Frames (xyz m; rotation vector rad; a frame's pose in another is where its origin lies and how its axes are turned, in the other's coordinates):
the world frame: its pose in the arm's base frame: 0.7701 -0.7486 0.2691 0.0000 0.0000 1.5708
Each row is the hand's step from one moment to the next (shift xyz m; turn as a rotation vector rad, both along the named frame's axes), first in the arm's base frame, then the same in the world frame.
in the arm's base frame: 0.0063 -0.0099 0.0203 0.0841 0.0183 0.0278
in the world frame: -0.0099 -0.0063 0.0203 0.0183 -0.0841 0.0278
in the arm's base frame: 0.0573 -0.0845 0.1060 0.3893 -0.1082 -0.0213
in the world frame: -0.0845 -0.0573 0.1060 -0.1082 -0.3893 -0.0213
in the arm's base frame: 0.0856 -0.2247 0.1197 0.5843 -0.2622 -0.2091
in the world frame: -0.2247 -0.0856 0.1197 -0.2622 -0.5843 -0.2091
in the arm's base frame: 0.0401 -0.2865 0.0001 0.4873 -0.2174 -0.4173
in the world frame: -0.2865 -0.0401 0.0001 -0.2174 -0.4873 -0.4173
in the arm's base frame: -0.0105 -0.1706 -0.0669 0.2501 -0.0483 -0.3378
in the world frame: -0.1706 0.0105 -0.0669 -0.0483 -0.2501 -0.3378
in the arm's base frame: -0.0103 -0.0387 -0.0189 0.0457 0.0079 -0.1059
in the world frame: -0.0387 0.0103 -0.0189 0.0079 -0.0457 -0.1059
